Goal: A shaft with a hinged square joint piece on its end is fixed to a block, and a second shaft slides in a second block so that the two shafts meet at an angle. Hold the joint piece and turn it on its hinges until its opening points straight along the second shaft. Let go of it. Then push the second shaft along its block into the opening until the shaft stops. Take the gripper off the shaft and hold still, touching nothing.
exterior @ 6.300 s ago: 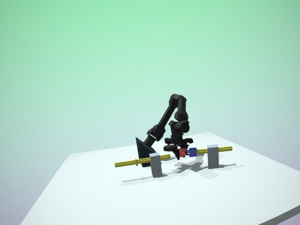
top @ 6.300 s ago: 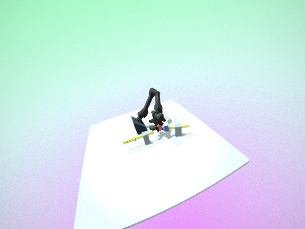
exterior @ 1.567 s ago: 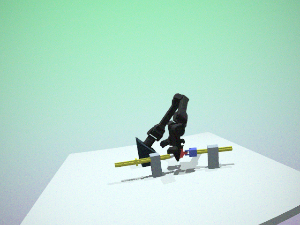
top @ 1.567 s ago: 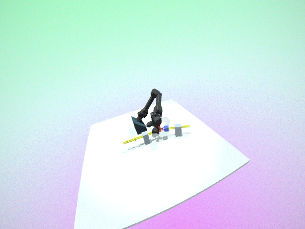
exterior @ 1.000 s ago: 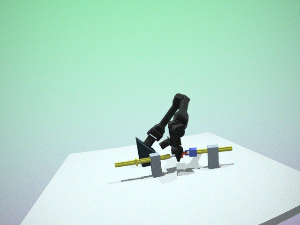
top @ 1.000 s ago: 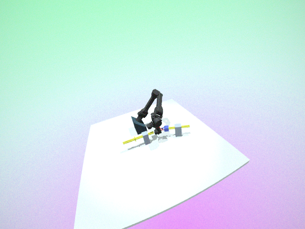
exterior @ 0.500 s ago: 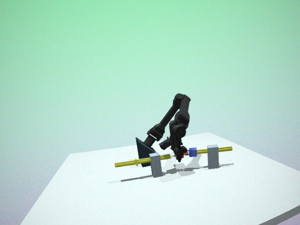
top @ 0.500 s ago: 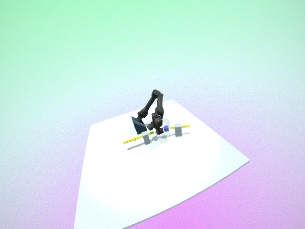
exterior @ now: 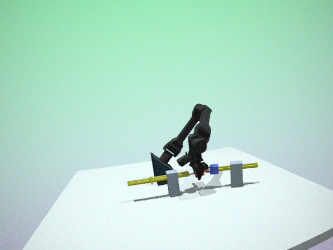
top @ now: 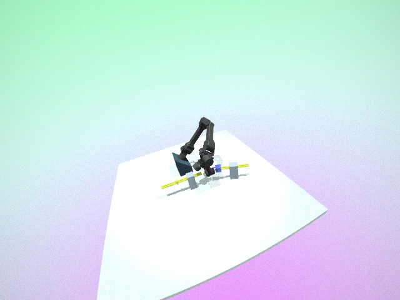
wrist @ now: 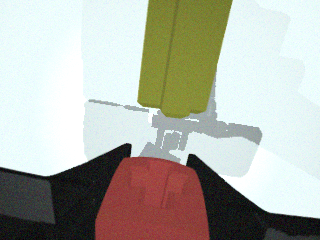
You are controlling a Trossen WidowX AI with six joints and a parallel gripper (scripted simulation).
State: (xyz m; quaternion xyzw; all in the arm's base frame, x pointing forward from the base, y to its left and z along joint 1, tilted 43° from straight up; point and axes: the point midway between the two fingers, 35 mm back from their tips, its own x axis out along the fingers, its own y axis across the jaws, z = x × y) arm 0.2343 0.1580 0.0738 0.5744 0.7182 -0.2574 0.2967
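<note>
Right now my gripper tip is 4 cm below the red square joint piece and 2 cm to the right of it.
</note>
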